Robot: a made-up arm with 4 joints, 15 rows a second.
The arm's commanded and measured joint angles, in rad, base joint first. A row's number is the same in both.
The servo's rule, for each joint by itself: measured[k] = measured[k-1] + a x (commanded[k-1-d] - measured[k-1]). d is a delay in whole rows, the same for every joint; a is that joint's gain. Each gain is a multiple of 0.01, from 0.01 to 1. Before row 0 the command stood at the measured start. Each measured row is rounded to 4 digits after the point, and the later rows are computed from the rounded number. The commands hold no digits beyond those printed.
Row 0, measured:
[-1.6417, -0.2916, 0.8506, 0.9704]
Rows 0 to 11, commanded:
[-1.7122, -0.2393, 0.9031, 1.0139]
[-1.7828, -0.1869, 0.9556, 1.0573]
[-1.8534, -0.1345, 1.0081, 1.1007]
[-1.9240, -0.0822, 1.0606, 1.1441]
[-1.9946, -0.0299, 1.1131, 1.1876]
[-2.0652, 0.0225, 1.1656, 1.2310]
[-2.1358, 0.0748, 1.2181, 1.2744]
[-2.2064, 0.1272, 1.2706, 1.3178]
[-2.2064, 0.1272, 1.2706, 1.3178]
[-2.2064, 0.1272, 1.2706, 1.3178]
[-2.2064, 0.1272, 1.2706, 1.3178]
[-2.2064, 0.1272, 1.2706, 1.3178]
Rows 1 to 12, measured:
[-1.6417, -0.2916, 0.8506, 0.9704]
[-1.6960, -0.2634, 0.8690, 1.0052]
[-1.7628, -0.2221, 0.8993, 1.0469]
[-1.8326, -0.1748, 0.9374, 1.0899]
[-1.9030, -0.1248, 0.9805, 1.1333]
[-1.9735, -0.0736, 1.0269, 1.1767]
[-2.0441, -0.0217, 1.0754, 1.2201]
[-2.1147, 0.0304, 1.1253, 1.2635]
[-2.1853, 0.0827, 1.1762, 1.3069]
[-2.2015, 0.1067, 1.2092, 1.3156]
[-2.2053, 0.1178, 1.2307, 1.3174]
[-2.2061, 0.1229, 1.2447, 1.3177]
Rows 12 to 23, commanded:
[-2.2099, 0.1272, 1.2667, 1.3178]
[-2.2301, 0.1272, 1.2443, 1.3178]
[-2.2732, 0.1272, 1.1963, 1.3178]
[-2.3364, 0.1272, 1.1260, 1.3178]
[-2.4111, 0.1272, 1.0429, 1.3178]
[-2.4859, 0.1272, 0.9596, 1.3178]
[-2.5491, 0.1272, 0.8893, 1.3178]
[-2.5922, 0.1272, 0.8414, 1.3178]
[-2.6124, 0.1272, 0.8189, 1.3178]
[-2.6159, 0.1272, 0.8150, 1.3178]
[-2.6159, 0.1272, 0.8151, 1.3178]
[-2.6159, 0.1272, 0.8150, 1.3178]
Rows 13 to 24, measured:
[-2.2063, 0.1252, 1.2538, 1.3178]
[-2.2091, 0.1263, 1.2583, 1.3178]
[-2.2253, 0.1268, 1.2534, 1.3178]
[-2.2622, 0.1270, 1.2334, 1.3178]
[-2.3193, 0.1271, 1.1958, 1.3178]
[-2.3900, 0.1272, 1.1423, 1.3178]
[-2.4638, 0.1272, 1.0784, 1.3178]
[-2.5295, 0.1272, 1.0122, 1.3178]
[-2.5778, 0.1272, 0.9524, 1.3178]
[-2.6044, 0.1272, 0.9057, 1.3178]
[-2.6133, 0.1272, 0.8740, 1.3178]
[-2.6153, 0.1272, 0.8534, 1.3178]

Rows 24 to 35, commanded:
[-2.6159, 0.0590, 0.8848, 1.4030]
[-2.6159, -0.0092, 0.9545, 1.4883]
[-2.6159, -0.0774, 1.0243, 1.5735]
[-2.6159, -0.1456, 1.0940, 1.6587]
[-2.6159, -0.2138, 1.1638, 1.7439]
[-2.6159, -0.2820, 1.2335, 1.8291]
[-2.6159, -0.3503, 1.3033, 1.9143]
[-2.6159, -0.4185, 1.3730, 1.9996]
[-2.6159, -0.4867, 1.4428, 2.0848]
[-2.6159, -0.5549, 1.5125, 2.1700]
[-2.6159, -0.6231, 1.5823, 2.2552]
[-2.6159, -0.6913, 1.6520, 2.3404]
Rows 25 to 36, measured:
[-2.6158, 0.1272, 0.8400, 1.3178]
[-2.6159, 0.0904, 0.8557, 1.3860]
[-2.6159, 0.0366, 0.8903, 1.4678]
[-2.6159, -0.0250, 0.9372, 1.5524]
[-2.6159, -0.0901, 0.9921, 1.6374]
[-2.6159, -0.1569, 1.0522, 1.7226]
[-2.6159, -0.2245, 1.1157, 1.8078]
[-2.6159, -0.2924, 1.1814, 1.8930]
[-2.6159, -0.3605, 1.2485, 1.9783]
[-2.6159, -0.4286, 1.3165, 2.0635]
[-2.6159, -0.4968, 1.3851, 2.1487]
[-2.6159, -0.5650, 1.4541, 2.2339]

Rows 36 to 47, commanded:
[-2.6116, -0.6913, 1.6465, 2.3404]
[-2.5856, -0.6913, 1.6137, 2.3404]
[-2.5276, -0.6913, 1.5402, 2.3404]
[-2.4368, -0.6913, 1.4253, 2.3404]
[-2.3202, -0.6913, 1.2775, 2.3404]
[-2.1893, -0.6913, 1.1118, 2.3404]
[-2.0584, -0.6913, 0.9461, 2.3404]
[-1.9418, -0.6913, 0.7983, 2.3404]
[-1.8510, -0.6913, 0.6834, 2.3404]
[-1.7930, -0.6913, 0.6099, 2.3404]
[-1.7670, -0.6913, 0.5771, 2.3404]
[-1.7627, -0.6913, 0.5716, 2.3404]
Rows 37 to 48, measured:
[-2.6159, -0.6332, 1.5234, 2.3191]
[-2.6126, -0.6646, 1.5665, 2.3361]
[-2.5918, -0.6790, 1.5830, 2.3395]
[-2.5424, -0.6856, 1.5680, 2.3402]
[-2.4611, -0.6887, 1.5181, 2.3404]
[-2.3526, -0.6901, 1.4339, 2.3404]
[-2.2269, -0.6907, 1.3212, 2.3404]
[-2.0972, -0.6910, 1.1899, 2.3404]
[-1.9775, -0.6912, 1.0528, 2.3404]
[-1.8801, -0.6913, 0.9235, 2.3404]
[-1.8130, -0.6913, 0.8137, 2.3404]
[-1.7776, -0.6913, 0.7309, 2.3404]

